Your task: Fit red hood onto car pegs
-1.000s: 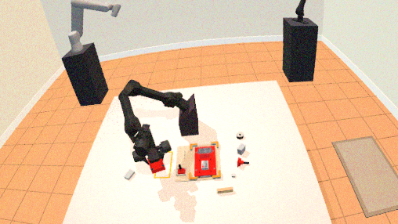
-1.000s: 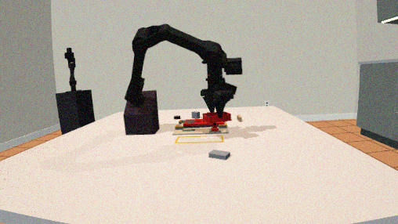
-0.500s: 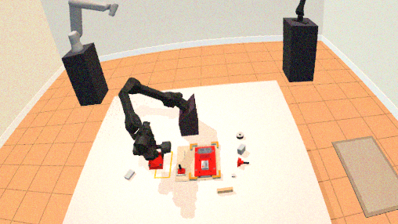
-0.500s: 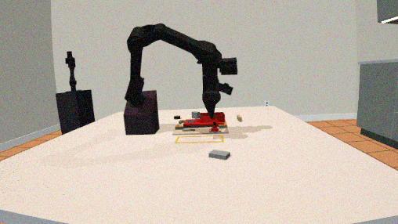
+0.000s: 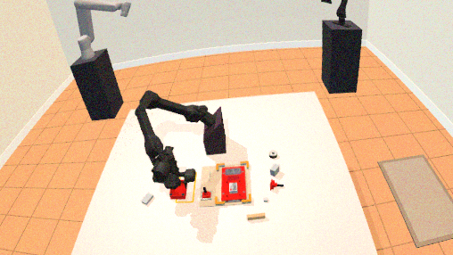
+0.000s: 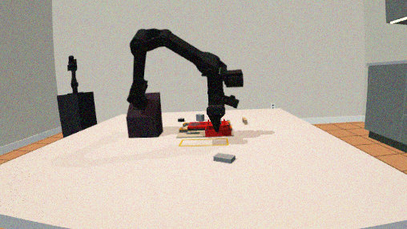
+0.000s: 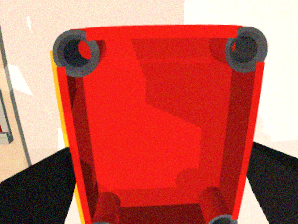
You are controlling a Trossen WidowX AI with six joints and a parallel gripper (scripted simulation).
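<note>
The red hood is 1 cm below my gripper tip. The rest, counted from my gripper tip: orange-cornered jig 21 cm to the left, 5 cm behind, 4 cm below; grey engine block 25 cm to the left, 3 cm below, 1 cm behind; wooden block 34 cm to the left, 14 cm ahead, 4 cm below.
</note>
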